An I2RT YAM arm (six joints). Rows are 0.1 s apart.
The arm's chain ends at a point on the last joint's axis. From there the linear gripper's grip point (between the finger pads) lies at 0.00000 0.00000 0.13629 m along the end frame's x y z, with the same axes.
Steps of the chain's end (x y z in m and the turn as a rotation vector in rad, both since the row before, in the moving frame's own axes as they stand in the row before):
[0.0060, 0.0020, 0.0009, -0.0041, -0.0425, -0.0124]
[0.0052, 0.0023, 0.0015, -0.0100, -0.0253, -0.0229]
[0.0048, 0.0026, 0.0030, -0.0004, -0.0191, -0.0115]
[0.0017, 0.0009, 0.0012, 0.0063, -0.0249, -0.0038]
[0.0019, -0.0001, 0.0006, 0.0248, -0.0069, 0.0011]
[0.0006, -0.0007, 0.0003, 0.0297, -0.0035, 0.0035]
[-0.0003, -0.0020, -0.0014, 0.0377, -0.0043, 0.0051]
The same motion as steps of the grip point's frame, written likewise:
[0.0002, 0.0026, 0.0008, -0.0041, -0.0425, -0.0124]
[0.0018, 0.0037, 0.0014, -0.0100, -0.0253, -0.0229]
[0.0022, 0.0027, 0.0030, -0.0004, -0.0191, -0.0115]
[-0.0017, 0.0000, 0.0012, 0.0063, -0.0249, -0.0038]
[0.0010, -0.0035, 0.0006, 0.0248, -0.0069, 0.0011]
[0.0001, -0.0047, 0.0002, 0.0297, -0.0035, 0.0035]
[-0.0009, -0.0071, -0.0015, 0.0377, -0.0043, 0.0051]

